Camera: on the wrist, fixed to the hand. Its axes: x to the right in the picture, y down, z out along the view.
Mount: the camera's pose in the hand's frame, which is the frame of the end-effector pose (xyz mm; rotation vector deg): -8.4 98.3 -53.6 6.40 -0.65 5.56
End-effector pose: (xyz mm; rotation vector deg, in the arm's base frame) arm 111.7 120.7 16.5 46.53 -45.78 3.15
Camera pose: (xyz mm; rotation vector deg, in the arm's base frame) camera 105.9 227.6 50.2 50.38 -48.79 10.47
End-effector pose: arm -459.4 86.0 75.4 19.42 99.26 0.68
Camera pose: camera -488.4 187.7 113.1 28.89 97.85 -0.94
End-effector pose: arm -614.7 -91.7 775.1 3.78 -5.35 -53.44
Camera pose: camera -535.3 -25.7 730.9 9.07 -9.05 -47.59
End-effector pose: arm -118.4 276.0 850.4 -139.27 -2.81 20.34
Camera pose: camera -117.7 165.6 830.0 -133.25 4.70 23.16
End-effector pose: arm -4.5 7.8 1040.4 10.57 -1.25 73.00
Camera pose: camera -105.1 35.3 998.9 16.60 1.78 78.61
